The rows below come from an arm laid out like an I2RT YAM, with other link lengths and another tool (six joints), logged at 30 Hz.
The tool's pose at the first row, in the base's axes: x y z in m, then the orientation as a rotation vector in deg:
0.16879, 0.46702, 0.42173, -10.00, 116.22, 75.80
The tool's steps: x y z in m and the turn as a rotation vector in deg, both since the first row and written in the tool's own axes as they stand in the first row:
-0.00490, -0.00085, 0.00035, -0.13, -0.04, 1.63
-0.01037, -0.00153, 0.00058, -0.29, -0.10, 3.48
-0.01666, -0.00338, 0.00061, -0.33, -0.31, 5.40
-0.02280, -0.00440, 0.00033, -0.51, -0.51, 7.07
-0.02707, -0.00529, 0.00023, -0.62, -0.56, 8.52
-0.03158, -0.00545, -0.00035, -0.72, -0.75, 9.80
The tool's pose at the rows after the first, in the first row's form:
0.17301, 0.46569, 0.42402, -8.41, 116.65, 76.93
0.17752, 0.46419, 0.42683, -6.58, 117.09, 78.21
0.18309, 0.46176, 0.42930, -4.51, 117.48, 79.38
0.18801, 0.45951, 0.43238, -2.75, 117.69, 80.54
0.19156, 0.45793, 0.43436, -1.27, 118.00, 81.51
0.19473, 0.45623, 0.43715, 0.14, 118.13, 82.34

